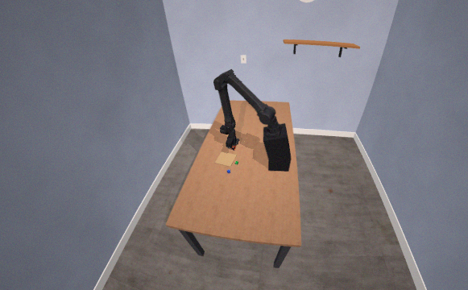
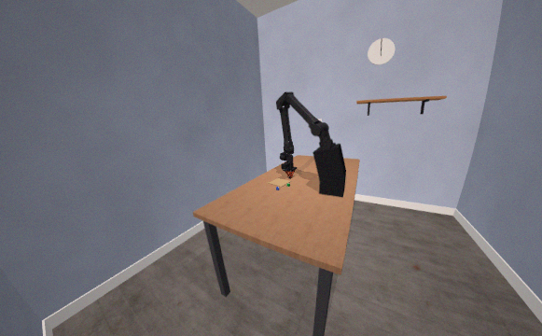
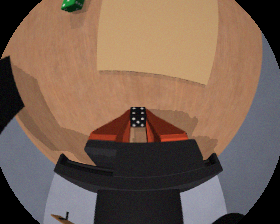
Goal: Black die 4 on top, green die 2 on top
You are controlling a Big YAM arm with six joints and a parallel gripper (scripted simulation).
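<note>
The blue die lies 250 mm to the left of my hand and 60 mm behind it. The rest, counted from my hand: black die: right at my hand; green die: 150 mm to the left, 90 mm behind; tan mat: 130 mm to the left, 20 mm ahead, 10 mm below.
</note>
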